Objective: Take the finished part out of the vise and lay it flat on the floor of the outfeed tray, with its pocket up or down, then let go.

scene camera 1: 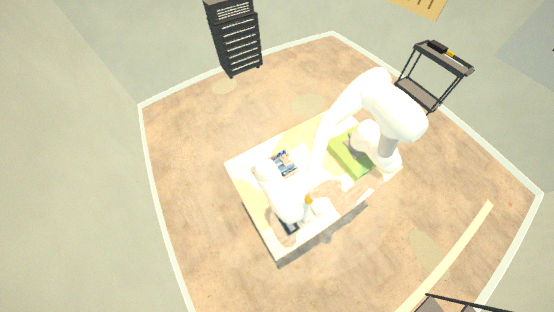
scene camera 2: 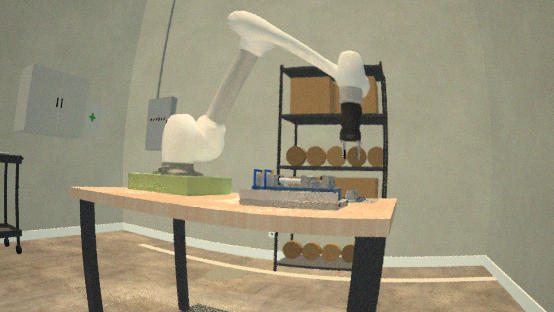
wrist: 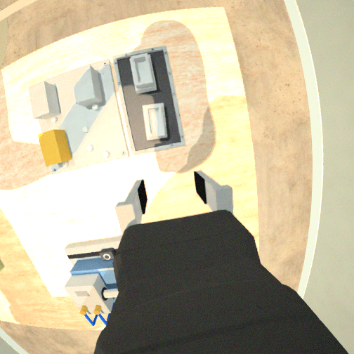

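The outfeed tray has a dark floor and a grey rim. Two light grey parts, each with its pocket up, lie flat and apart in it: one part at the far end and another part at the near end. My gripper is open and empty, well above the table. In the wrist view its fingers show below the tray's near end, clear of both parts. The blue and grey vise is partly hidden by the gripper body in the wrist view.
Beside the tray is a pale plate with small pegs, two grey blocks and an orange block. The arm's base stands on a green block on the wooden table.
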